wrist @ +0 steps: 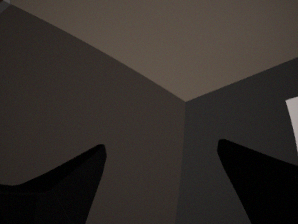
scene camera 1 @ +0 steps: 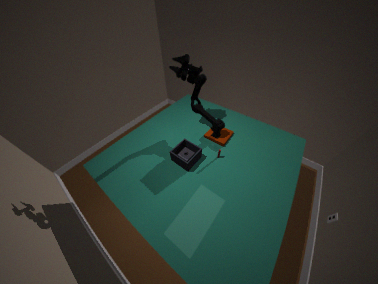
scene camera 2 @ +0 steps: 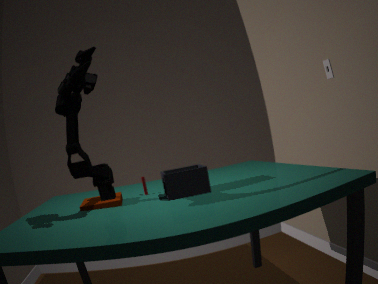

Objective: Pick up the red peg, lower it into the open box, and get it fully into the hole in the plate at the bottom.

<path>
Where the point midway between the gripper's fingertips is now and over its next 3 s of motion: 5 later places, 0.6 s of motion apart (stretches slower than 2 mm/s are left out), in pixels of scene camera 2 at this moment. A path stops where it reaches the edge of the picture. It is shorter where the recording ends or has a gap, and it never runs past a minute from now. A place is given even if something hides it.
My gripper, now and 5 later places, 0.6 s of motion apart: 92,54; 91,42; 100,42; 118,56; 140,80; 156,114
</path>
